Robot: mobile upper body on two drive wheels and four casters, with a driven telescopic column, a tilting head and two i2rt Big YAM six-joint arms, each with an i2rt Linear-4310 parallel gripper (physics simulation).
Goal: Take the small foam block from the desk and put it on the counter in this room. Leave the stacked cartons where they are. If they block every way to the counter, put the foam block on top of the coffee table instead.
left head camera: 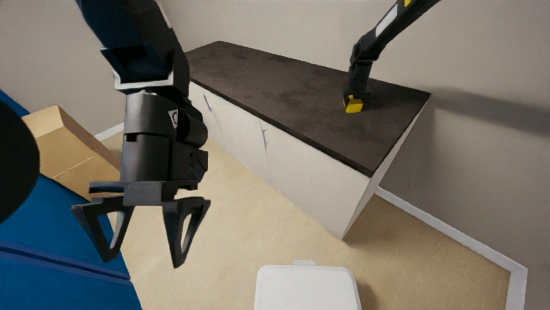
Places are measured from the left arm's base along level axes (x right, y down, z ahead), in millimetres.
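Pixels of known places: left gripper, fingertip midpoint: [143, 263]; right gripper, fingertip midpoint: [352, 109].
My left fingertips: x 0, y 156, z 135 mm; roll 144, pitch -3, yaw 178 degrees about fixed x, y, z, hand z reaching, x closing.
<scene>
Ahead of a thing's pixels: the offset from my left fingertips to its top centre. Level surfaces: height alone.
The small yellow foam block @(dz +704, dx +459, dy +224 mm) [354, 105] is at the dark top of the counter @(dy +271 mm) [280, 90], toward its right end. My right gripper [352, 102] reaches down from the top right and is shut on the foam block; whether the block's underside touches the counter top I cannot tell. The fingers are small and partly hidden behind the block. My left gripper [142, 263] is open and empty, in the near left of the view, with floor behind it. A cardboard carton @(dz +857, dx -1548, dy +372 mm) [75, 155] shows at the left, partly hidden by the left arm. The desk and coffee table do not show.
A blue shelf unit [45, 225] stands at the left, near the carton. A white lidded container [307, 290] shows at the bottom edge, in front of the counter's near corner. Walls with white baseboard [450, 235] run behind and to the right of the counter.
</scene>
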